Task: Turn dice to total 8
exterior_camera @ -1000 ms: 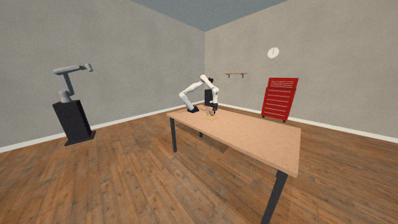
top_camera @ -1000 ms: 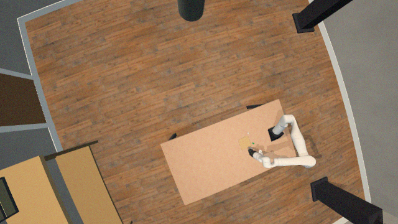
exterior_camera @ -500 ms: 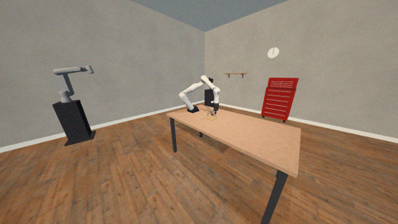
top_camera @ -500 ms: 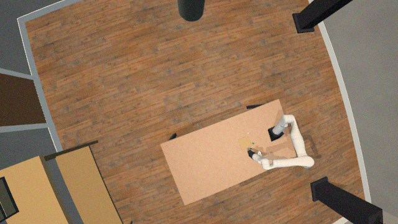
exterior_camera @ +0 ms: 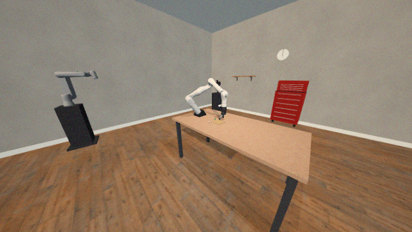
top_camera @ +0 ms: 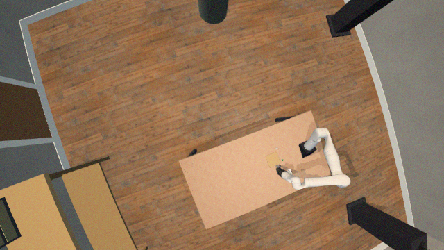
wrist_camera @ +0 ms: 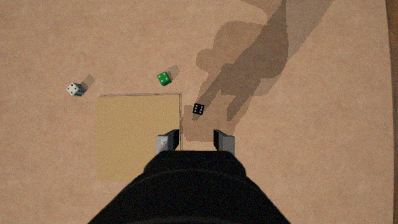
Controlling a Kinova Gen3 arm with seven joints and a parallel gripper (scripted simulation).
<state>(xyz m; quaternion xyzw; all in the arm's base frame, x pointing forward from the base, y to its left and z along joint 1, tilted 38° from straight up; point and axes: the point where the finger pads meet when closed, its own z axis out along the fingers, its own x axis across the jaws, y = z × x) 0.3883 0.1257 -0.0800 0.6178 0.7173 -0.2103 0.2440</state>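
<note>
Right now the black die is 4 cm below my hand and 4 cm behind it. Round my hand: green die (8 cm behind, 6 cm to the right, 4 cm below); tan mat (10 cm to the right, 4 cm below, 2 cm ahead); white die (21 cm to the right, 5 cm behind, 4 cm below).
</note>
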